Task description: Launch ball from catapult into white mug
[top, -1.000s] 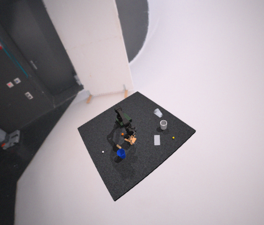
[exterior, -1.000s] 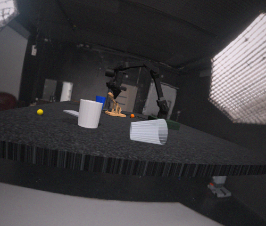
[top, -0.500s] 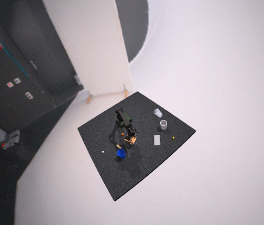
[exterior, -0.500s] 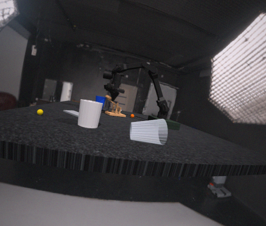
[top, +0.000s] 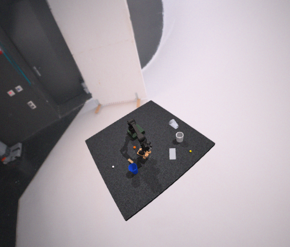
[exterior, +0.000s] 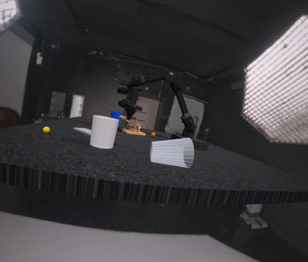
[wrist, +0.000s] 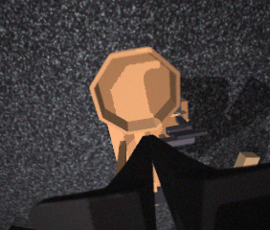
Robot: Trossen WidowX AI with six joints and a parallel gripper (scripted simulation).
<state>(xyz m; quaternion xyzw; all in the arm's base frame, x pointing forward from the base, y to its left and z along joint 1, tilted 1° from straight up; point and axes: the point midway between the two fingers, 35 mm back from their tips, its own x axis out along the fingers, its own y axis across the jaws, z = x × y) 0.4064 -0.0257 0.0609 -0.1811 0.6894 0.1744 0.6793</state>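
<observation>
The wooden catapult lies 10 mm behind my gripper tip, 10 mm to the right of it and 30 mm below it. Also, from my gripper tip: small wooden block (50 mm behind, 210 mm to the right, 80 mm below); then blue cup (100 mm ahead, 220 mm to the right, 50 mm below); then orange ball (190 mm behind, 70 mm to the right, 70 mm below).
</observation>
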